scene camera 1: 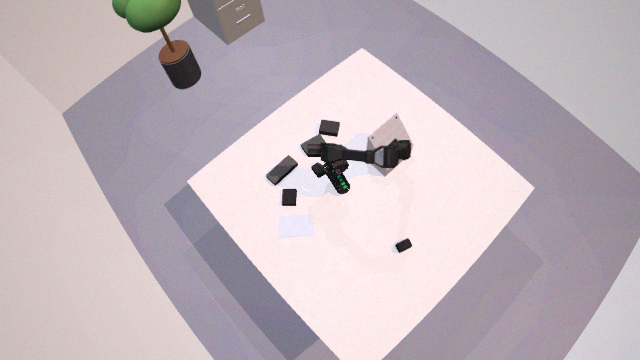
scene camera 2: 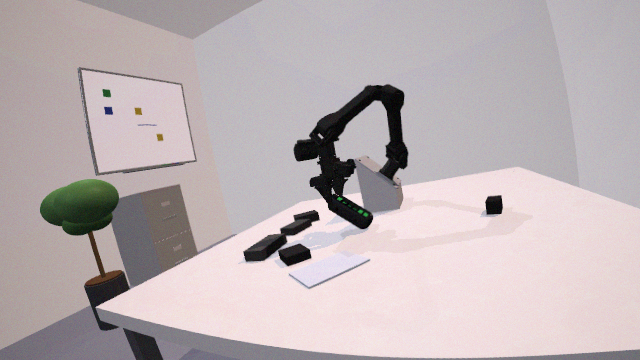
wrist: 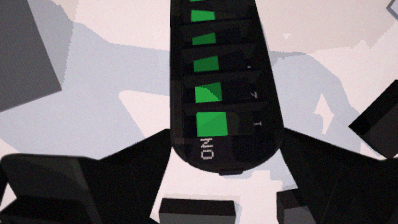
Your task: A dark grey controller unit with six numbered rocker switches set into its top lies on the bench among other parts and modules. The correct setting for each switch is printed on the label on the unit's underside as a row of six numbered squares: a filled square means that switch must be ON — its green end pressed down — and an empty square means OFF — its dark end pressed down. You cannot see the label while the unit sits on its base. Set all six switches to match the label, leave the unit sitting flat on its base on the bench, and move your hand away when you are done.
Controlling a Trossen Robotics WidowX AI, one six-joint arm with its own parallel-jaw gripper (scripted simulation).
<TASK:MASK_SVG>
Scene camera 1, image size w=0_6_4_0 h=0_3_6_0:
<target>pale flat sheet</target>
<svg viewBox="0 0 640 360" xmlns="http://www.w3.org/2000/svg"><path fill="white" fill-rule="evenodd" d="M312 214L278 216L280 238L313 236Z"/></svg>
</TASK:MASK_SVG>
